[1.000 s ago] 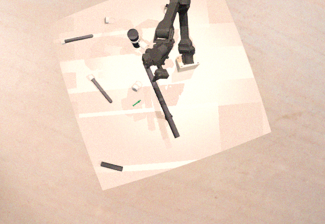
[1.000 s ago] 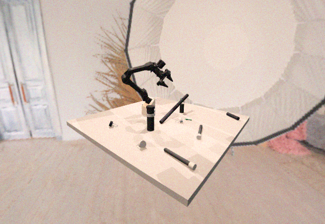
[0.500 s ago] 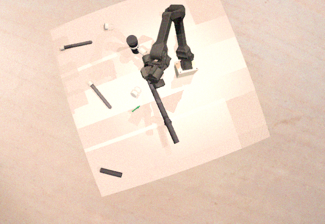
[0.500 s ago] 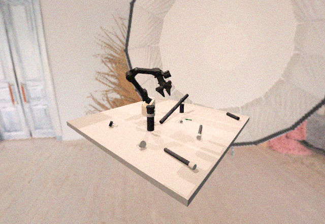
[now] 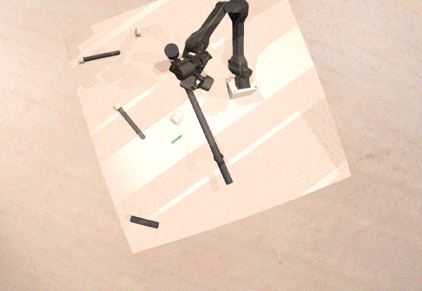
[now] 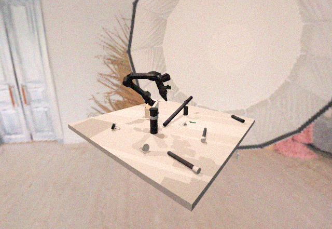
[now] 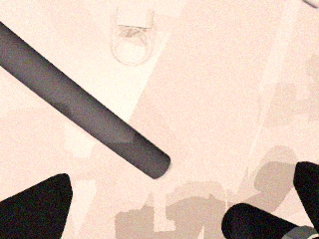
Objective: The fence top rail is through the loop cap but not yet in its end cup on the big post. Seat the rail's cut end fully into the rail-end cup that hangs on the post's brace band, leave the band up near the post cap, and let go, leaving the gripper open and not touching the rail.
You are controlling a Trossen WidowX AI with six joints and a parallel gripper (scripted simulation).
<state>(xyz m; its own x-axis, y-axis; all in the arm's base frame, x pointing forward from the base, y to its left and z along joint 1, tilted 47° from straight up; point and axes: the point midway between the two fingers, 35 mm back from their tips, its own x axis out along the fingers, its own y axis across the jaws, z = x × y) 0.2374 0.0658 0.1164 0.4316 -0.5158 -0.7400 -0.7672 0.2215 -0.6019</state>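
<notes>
Right now my gripper tip is 14 cm to the left of the brace band with rail-end cup, 9 cm above it and 2 cm short of it. From my gripper tip the other things lie so: short line post (36 cm to the left, 12 cm below, 9 cm behind); then green piece (24 cm to the left, 22 cm below, 12 cm ahead).
</notes>
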